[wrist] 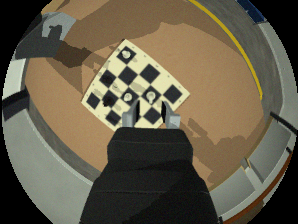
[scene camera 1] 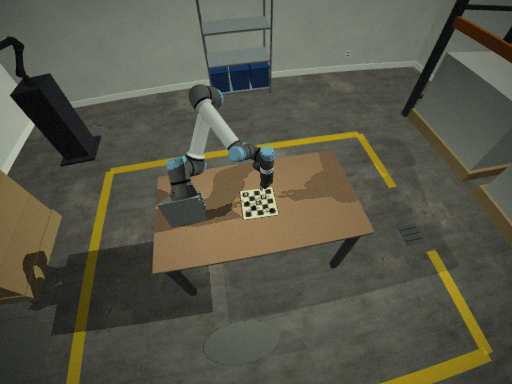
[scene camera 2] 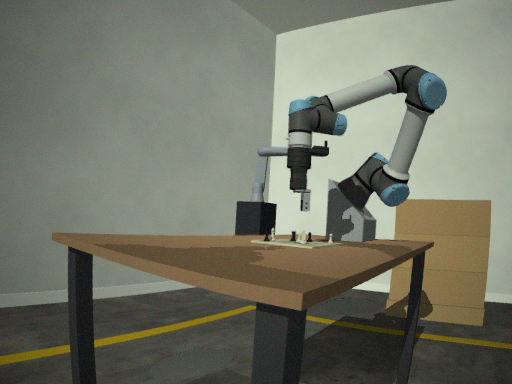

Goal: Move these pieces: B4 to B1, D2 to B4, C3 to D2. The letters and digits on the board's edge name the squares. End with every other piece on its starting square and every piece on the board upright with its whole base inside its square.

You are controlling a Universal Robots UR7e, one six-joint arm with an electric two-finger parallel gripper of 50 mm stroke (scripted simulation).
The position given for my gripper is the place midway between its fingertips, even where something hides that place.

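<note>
Looking at my gripper, I find it in scene camera 2 and in the wrist view as well: my gripper (scene camera 2: 304,211), (wrist: 150,107).
</note>
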